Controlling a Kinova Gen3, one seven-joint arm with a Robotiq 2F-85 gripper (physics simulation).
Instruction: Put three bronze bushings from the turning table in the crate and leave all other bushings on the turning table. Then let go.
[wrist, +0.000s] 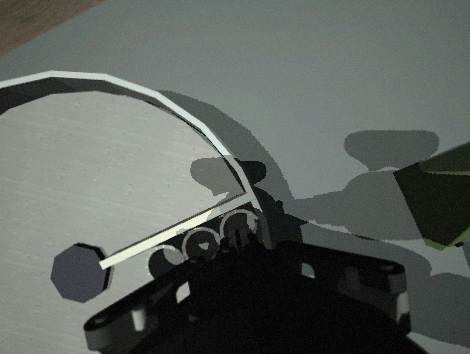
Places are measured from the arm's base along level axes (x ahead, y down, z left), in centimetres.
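Pixels of known places: gripper, fingertip midpoint: (238, 240).
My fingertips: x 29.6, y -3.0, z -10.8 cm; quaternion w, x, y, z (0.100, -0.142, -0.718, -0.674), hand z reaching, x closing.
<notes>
Behind a point stands the place of what it marks.
The turning table (94, 159) @[z -24.7, x 40.4, y 2.9 cm] fills the left of the wrist view, with a pale raised rim (181, 110) @[z -23.5, x 28.9, y 0.2 cm]. A white divider bar (151, 241) @[z -13.8, x 37.7, y 0.2 cm] runs from the dark hub (77, 272) @[z -14.6, x 47.6, y 2.1 cm] to the rim. Three grey ring bushings (240, 218) (200, 240) (166, 256) stand in a row just below the bar, partly hidden by my gripper. My gripper (238, 240) @[z -10.8, x 29.6, y -3.0 cm] is shut with nothing between the fingers, its tips low over the bushings near the rim. A tiny orange sliver (260, 240) @[z -8.5, x 28.4, y 1.5 cm] shows beside the fingers; the rest of that thing is hidden.
A green crate (437, 198) @[z -2.6, x 9.2, y 3.8 cm] shows its corner at the right edge, standing on the grey table top (304, 76) @[z -22.6, x 13.4, y 8.2 cm]. A strip of brown floor (33, 19) shows at the top left. Shadows of the arm lie between the turning table and the crate.
</notes>
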